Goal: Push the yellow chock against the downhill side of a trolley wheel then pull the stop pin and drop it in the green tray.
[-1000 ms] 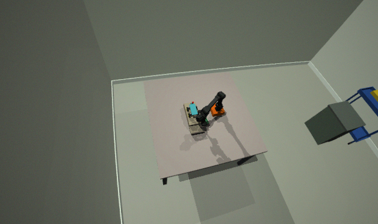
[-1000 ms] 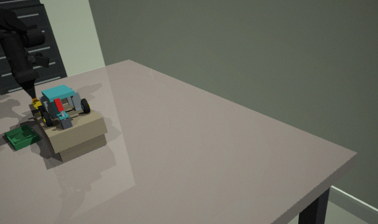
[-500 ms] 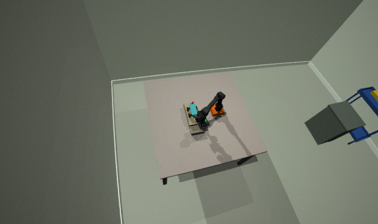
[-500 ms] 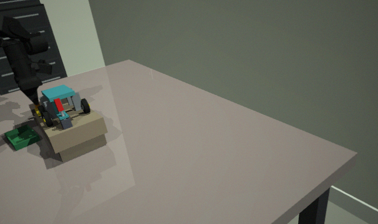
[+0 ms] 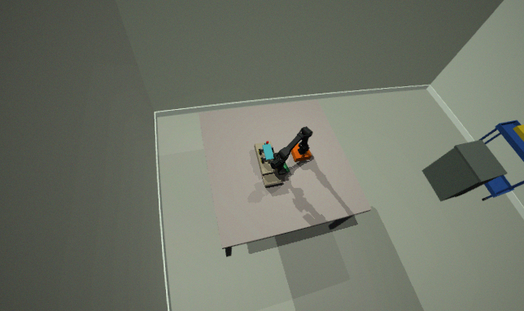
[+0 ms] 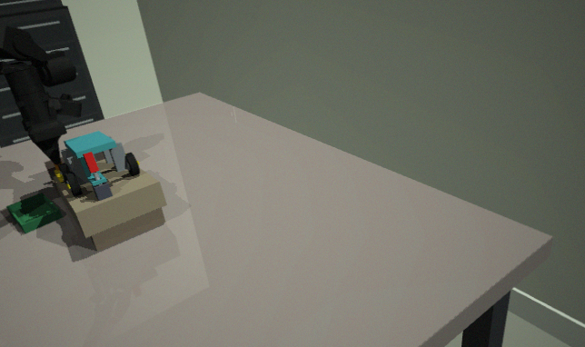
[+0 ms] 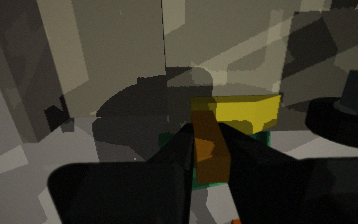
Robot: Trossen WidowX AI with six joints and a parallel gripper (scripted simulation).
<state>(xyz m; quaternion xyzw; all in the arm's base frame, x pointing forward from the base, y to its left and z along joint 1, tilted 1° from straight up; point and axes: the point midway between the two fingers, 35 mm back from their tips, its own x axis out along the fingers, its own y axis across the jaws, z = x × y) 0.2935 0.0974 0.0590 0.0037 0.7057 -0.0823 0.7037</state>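
Now: gripper tip 23 cm to the left of the red-headed stop pin, 4 cm below it and 1 cm short of it. The rest, counted from my gripper tip: yellow chock 2 cm to the right, 1 cm below; then teal trolley 14 cm to the right, 4 cm ahead, 2 cm above.
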